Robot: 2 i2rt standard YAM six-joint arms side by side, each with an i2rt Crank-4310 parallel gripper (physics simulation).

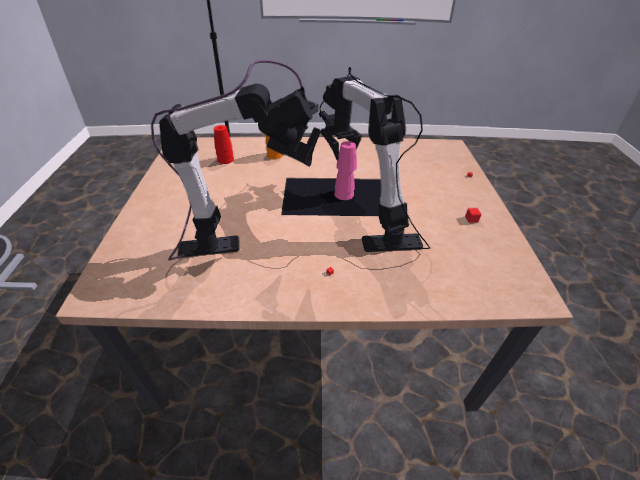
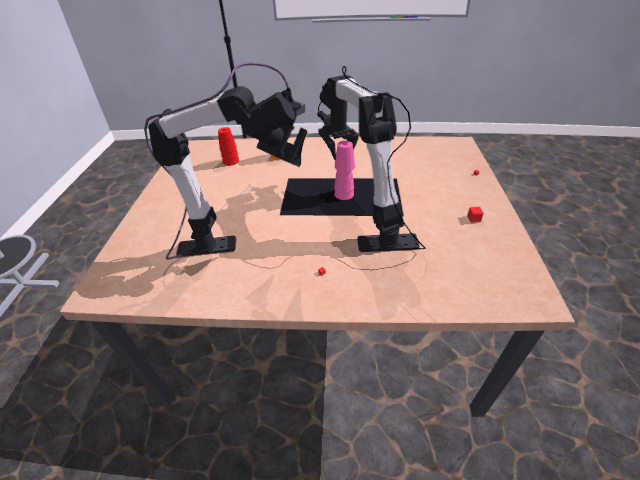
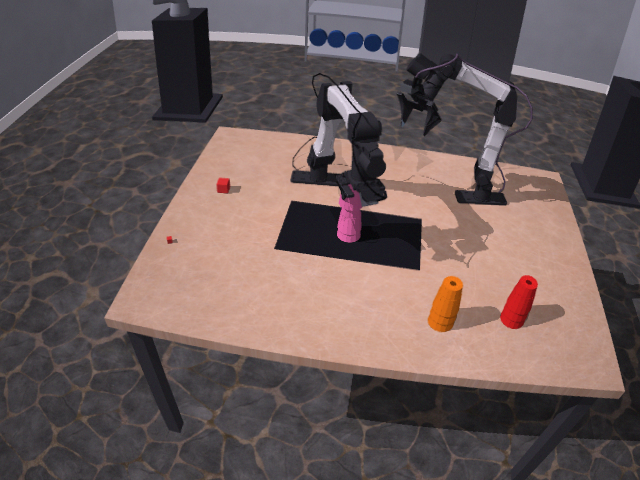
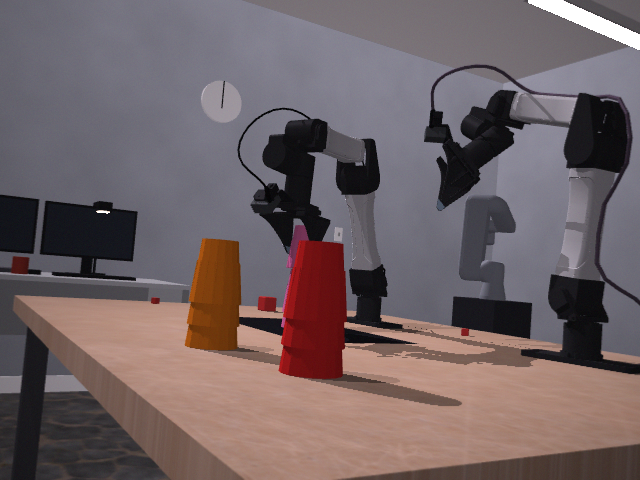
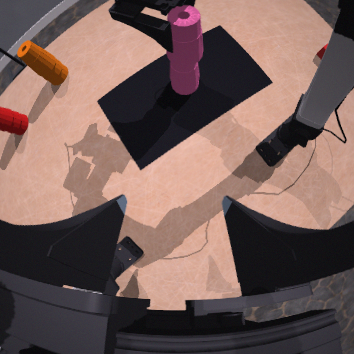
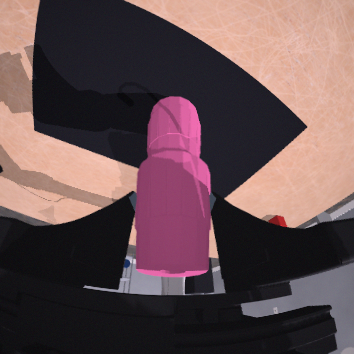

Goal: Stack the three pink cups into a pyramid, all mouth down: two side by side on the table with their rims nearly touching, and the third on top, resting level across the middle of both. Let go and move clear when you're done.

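Places are measured from the left arm's base along level axes (x left, y up, z ahead), in millimetres.
Pixels of known places: left gripper, fingertip midpoint: [image 1: 298, 159] [image 2: 288, 160] [image 3: 412, 130] [image 4: 440, 205] [image 5: 174, 197]; right gripper, fingertip midpoint: [image 1: 345, 158] [image 2: 343, 157] [image 3: 353, 197] [image 5: 178, 38] [image 6: 172, 193]; left arm's base at its link origin: [image 1: 209, 247] [image 2: 206, 247] [image 3: 480, 198] [image 4: 580, 363] [image 5: 113, 263]; right arm's base at its link origin: [image 1: 392, 243] [image 2: 388, 243] [image 3: 318, 179] [image 4: 367, 324] [image 5: 286, 135].
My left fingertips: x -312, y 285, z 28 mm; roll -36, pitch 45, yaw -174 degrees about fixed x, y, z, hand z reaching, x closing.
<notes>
Ahead of a thing's pixels: the offset from my left fingertips to its top centre. Level surfaces: height alone.
The upper pink cup {dx -197, dy -65, dz +193 mm} [image 1: 346, 155] [image 3: 351, 202] [image 5: 186, 42] [image 6: 173, 235] is mouth down, raised above the lower pink cups {dx -195, dy -160, dz +196 mm} [image 1: 344, 187] [image 3: 349, 227] [image 5: 184, 82] [image 6: 174, 117]. Its rim hangs around or just at their top; the exact overlap is hidden. The lower cups stand nested, mouth down, on the black mat {dy -285 mm} [image 1: 305, 198] [image 3: 305, 227], with a rim line low on their side. My right gripper [image 6: 172, 193] is shut on the upper cup, fingers on both sides. My left gripper [image 5: 174, 197] [image 3: 414, 128] is open and empty, high above the table beside the mat.
A red cup stack {dx +272, dy -128, dz +548 mm} [image 1: 223, 145] [image 3: 518, 302] and an orange cup stack {dx +45, dy -128, dz +562 mm} [image 3: 445, 304] [image 4: 214, 294] stand beyond the mat, on the left arm's side. Red cubes {dx -638, dy -245, dz -29 mm} [image 1: 473, 215] {dx -778, dy -269, dz +254 mm} [image 1: 469, 174] {dx -64, dy -269, dz -205 mm} [image 1: 330, 271] lie on the table {dy -285 mm} [image 1: 268, 294].
</notes>
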